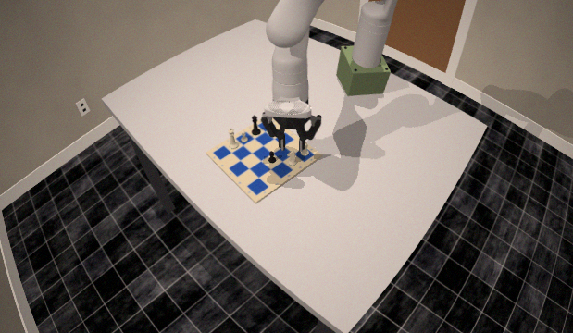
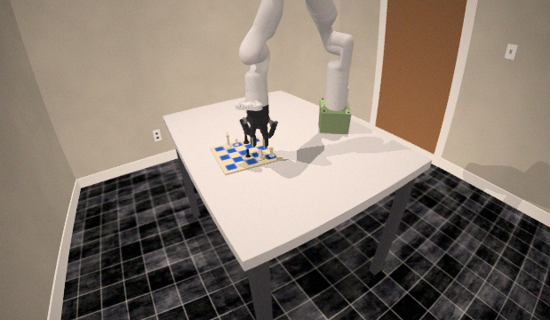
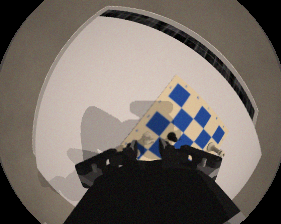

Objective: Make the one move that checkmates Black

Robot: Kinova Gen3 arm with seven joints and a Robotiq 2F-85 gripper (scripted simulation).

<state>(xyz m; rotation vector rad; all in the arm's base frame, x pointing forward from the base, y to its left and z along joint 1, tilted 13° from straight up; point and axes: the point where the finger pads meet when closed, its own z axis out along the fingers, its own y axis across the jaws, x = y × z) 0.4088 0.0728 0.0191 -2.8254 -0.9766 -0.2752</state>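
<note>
Now: hand 3 cm short of the black pawn, 4 cm to the left of it and 5 cm above it. From my hand the other things lie so: white pawn 3 cm ahead, 15 cm to the right, 5 cm below; then chessboard 3 cm ahead, 8 cm to the right, 7 cm below; then tall black piece 1 cm behind, 15 cm to the right, 4 cm below.
</note>
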